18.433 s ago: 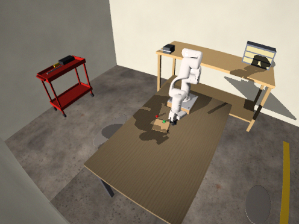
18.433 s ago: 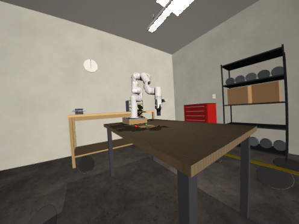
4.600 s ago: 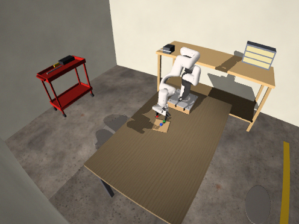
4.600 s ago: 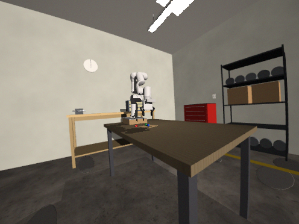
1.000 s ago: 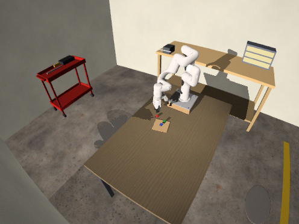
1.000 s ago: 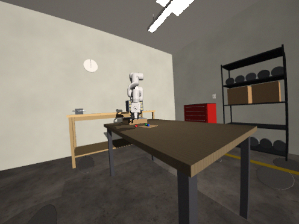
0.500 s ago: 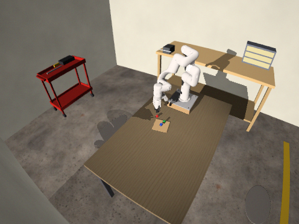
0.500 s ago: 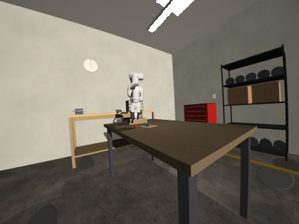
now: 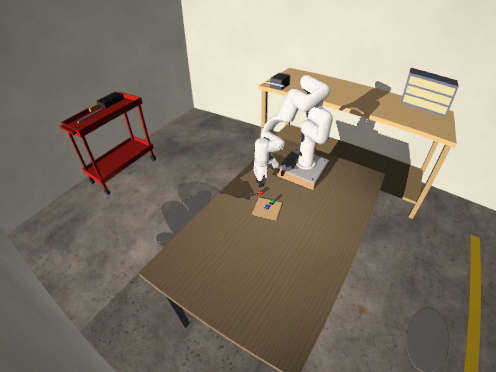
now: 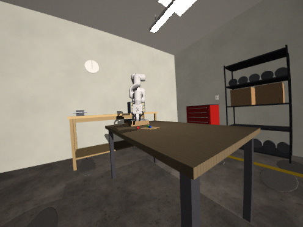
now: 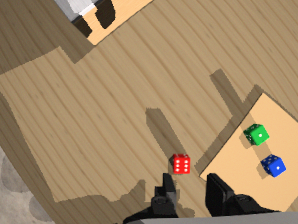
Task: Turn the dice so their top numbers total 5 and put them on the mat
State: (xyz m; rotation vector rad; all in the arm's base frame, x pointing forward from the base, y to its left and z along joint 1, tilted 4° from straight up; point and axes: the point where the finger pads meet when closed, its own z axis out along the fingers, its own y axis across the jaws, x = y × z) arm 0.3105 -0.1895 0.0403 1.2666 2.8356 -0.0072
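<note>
Right now the red die is 90 mm below my hand. From my hand the other things lie so: tan mat 100 mm below, 90 mm ahead, 80 mm to the left; then blue die 90 mm ahead, 80 mm to the left, 80 mm below; then green die 90 mm to the left, 80 mm below, 40 mm ahead.
</note>
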